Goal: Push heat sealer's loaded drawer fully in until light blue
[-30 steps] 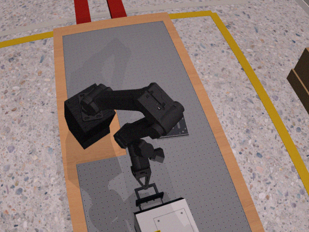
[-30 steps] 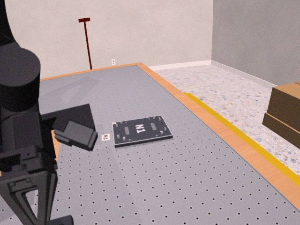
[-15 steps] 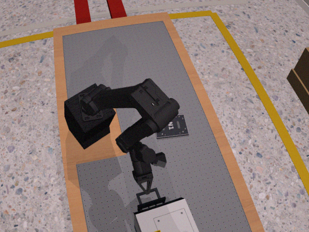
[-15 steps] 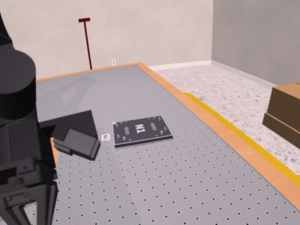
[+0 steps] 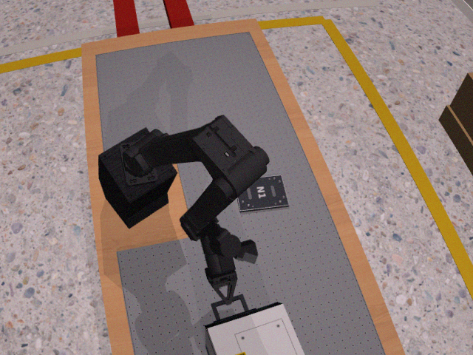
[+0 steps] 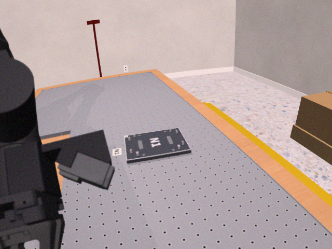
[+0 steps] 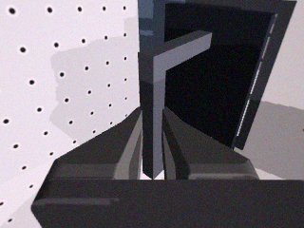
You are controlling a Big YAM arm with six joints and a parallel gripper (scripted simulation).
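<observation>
My gripper is now 12 cm to the left of the black drawer and 1 cm above it.
</observation>
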